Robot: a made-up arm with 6 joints. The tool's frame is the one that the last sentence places. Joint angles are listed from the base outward.
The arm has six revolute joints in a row. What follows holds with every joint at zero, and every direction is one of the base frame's.
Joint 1 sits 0.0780 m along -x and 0.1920 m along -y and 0.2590 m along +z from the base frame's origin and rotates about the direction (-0.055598, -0.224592, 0.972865), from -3.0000 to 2.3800 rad.
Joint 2 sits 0.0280 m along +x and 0.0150 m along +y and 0.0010 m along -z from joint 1 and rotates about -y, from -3.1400 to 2.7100 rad.
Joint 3 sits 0.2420 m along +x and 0.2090 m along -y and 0.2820 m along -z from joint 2 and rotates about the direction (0.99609, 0.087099, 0.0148), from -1.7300 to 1.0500 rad.
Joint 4 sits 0.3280 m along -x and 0.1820 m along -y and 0.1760 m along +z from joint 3 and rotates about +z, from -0.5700 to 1.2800 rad.
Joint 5 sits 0.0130 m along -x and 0.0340 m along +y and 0.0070 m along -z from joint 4 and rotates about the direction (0.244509, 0.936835, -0.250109), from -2.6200 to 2.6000 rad.
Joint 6 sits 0.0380 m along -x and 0.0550 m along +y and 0.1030 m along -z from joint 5 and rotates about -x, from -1.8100 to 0.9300 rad.
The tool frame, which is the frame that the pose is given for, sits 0.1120 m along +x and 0.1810 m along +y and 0.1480 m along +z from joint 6; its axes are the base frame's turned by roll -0.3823, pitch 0.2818 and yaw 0.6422 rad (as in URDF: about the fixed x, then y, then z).
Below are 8 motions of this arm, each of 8 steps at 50 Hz.
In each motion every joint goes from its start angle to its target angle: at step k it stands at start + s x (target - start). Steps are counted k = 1, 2, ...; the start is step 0. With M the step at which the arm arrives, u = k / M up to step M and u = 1 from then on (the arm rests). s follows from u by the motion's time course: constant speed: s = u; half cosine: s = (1 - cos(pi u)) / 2; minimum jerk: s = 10 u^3 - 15 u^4 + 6 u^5.
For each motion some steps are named. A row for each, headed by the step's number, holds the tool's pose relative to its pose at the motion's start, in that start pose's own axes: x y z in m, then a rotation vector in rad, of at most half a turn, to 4 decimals.
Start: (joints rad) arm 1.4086 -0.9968 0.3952 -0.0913 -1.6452 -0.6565
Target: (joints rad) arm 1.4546 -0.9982 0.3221 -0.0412 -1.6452 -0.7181
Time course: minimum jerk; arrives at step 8
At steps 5, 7, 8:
5: -0.0006 -0.0127 0.0063 0.0555 -0.0687 0.0848
7: -0.0007 -0.0176 0.0083 0.0763 -0.0924 0.1152
8: -0.0007 -0.0179 0.0084 0.0776 -0.0938 0.1171

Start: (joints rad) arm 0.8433 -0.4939 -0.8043 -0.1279 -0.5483 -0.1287
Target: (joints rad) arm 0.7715 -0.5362 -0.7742 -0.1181 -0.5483 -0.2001
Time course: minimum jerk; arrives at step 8
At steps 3, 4, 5, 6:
3: -0.0054 -0.0051 0.0055 0.0438 -0.0060 0.0046
4: -0.0098 -0.0094 0.0099 0.0797 -0.0109 0.0077
5: -0.0141 -0.0139 0.0140 0.1157 -0.0158 0.0104
6: -0.0173 -0.0174 0.0171 0.1433 -0.0196 0.0122

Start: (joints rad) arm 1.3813 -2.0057 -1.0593 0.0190 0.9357 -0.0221
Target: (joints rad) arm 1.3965 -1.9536 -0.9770 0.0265 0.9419 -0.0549
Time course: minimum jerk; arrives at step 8
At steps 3, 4, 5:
3: -0.0025 -0.0066 0.0034 0.0221 -0.0207 0.0065
4: -0.0046 -0.0121 0.0061 0.0400 -0.0378 0.0119
5: -0.0068 -0.0176 0.0086 0.0577 -0.0551 0.0174

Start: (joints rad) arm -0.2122 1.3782 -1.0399 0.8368 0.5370 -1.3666
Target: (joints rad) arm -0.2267 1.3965 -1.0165 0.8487 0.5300 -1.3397
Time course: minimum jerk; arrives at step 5
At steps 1, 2, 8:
1: -0.0001 0.0001 -0.0001 -0.0013 0.0006 0.0008
2: -0.0004 0.0004 -0.0003 -0.0072 0.0032 0.0045
8: -0.0013 0.0012 -0.0011 -0.0229 0.0100 0.0143

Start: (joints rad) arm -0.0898 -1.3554 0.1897 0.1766 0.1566 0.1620
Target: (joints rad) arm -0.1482 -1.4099 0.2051 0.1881 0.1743 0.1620
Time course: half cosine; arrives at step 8
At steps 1, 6, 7, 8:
1: -0.0002 0.0002 0.0000 0.0040 -0.0003 0.0015
6: -0.0036 0.0054 -0.0010 0.0888 -0.0082 0.0337
7: -0.0041 0.0060 -0.0011 0.1000 -0.0093 0.0381
8: -0.0042 0.0063 -0.0011 0.1039 -0.0097 0.0397

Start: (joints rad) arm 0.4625 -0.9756 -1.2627 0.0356 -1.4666 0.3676
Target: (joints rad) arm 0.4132 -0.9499 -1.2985 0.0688 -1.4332 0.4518
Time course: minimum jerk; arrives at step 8
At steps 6, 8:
6: 0.0202 0.0041 0.0018 -0.0201 0.0583 0.0264
8: 0.0224 0.0046 0.0019 -0.0225 0.0649 0.0297

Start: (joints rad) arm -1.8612 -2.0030 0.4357 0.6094 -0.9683 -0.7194
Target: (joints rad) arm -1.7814 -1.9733 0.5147 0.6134 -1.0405 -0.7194
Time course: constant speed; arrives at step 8
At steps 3, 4, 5, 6, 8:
3: -0.0025 0.0051 0.0069 -0.0385 -0.0163 0.0193
4: -0.0033 0.0067 0.0091 -0.0512 -0.0217 0.0260
5: -0.0042 0.0084 0.0113 -0.0639 -0.0273 0.0327
6: -0.0051 0.0101 0.0135 -0.0765 -0.0328 0.0395
8: -0.0068 0.0133 0.0177 -0.1015 -0.0439 0.0534

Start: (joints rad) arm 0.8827 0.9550 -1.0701 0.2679 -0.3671 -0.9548
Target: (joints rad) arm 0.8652 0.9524 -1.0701 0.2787 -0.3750 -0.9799
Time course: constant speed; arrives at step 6
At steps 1, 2, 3, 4, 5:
1: -0.0008 -0.0004 0.0005 0.0040 -0.0002 0.0021
2: -0.0016 -0.0007 0.0011 0.0081 -0.0004 0.0041
3: -0.0024 -0.0011 0.0016 0.0121 -0.0006 0.0062
4: -0.0032 -0.0015 0.0021 0.0162 -0.0007 0.0082
5: -0.0040 -0.0019 0.0027 0.0203 -0.0009 0.0103

